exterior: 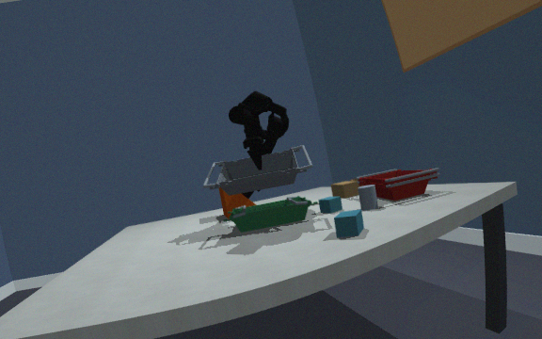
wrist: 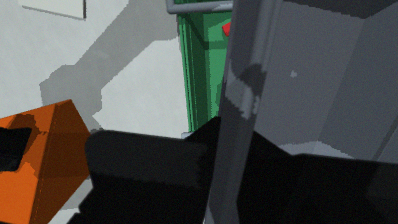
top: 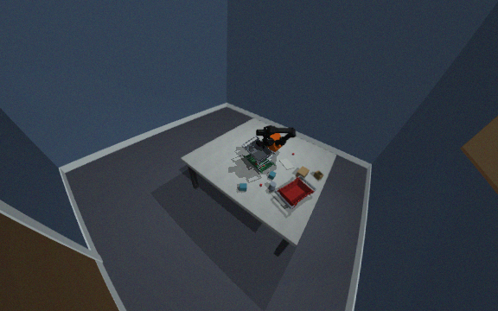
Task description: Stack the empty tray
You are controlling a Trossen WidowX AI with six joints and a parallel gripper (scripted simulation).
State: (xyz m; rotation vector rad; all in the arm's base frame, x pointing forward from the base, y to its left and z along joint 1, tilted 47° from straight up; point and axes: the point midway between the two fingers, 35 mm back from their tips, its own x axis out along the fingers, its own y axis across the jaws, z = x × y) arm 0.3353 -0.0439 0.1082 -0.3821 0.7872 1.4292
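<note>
Now: gripper tip 70 mm short of the grey tray and 20 mm to the left of it. Also, from my gripper tip: white sheet (200 mm behind, 200 mm to the left, 180 mm below); then brown box (180 mm behind, 390 mm to the left, 150 mm below); then grey cylinder (190 mm ahead, 290 mm to the left, 150 mm below).
</note>
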